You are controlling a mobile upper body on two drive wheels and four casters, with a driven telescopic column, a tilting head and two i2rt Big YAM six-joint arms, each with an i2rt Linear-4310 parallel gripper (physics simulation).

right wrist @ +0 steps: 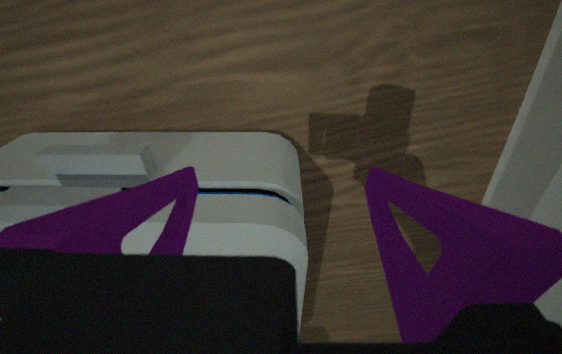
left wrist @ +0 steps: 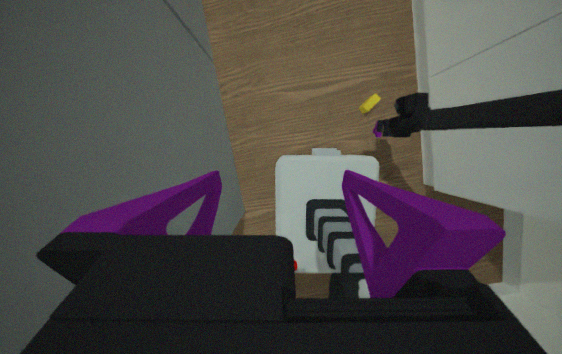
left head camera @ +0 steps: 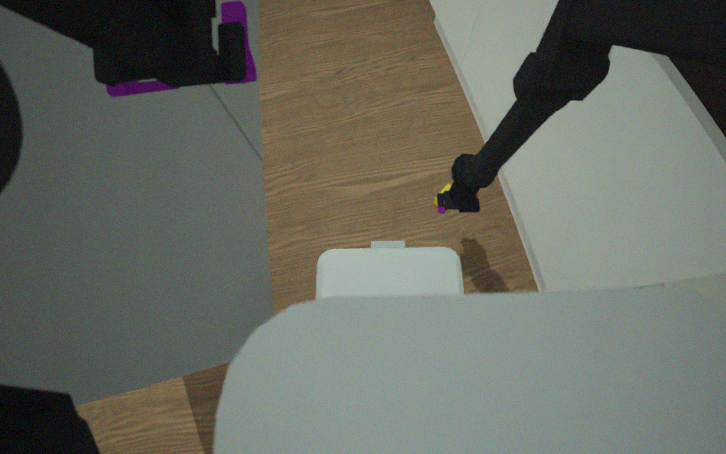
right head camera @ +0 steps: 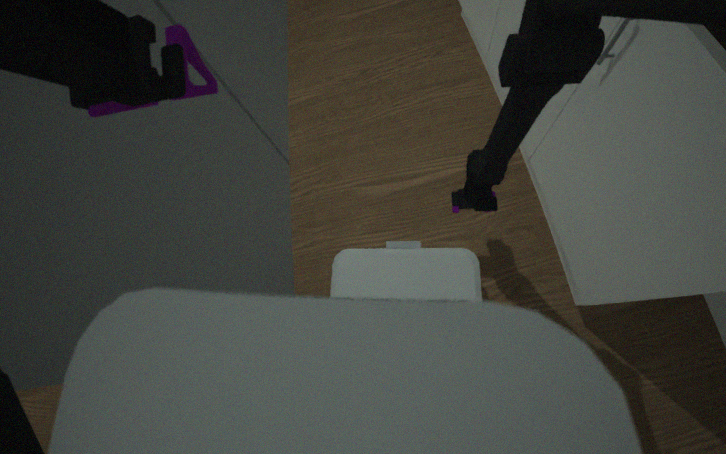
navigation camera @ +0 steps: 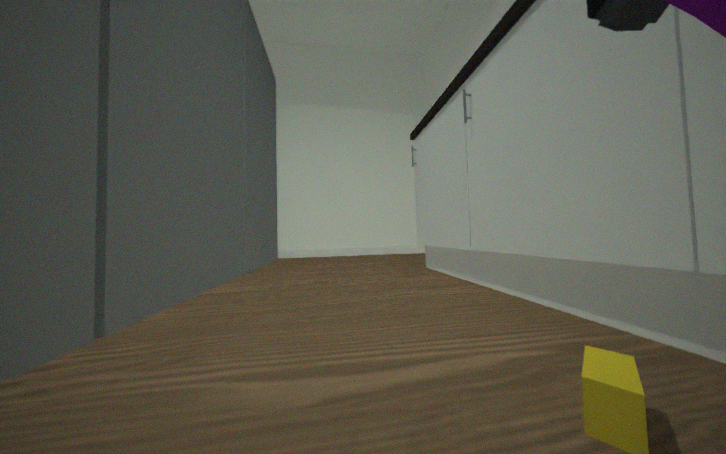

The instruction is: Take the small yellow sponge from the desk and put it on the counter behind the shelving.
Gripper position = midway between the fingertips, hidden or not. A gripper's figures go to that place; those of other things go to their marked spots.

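Labels:
The left gripper (right head camera: 185, 93) is 42 cm from the lens, while a counter (right head camera: 621, 162) stands 92 cm from the lens and the right gripper (right head camera: 470, 210) is 99 cm from the lens.

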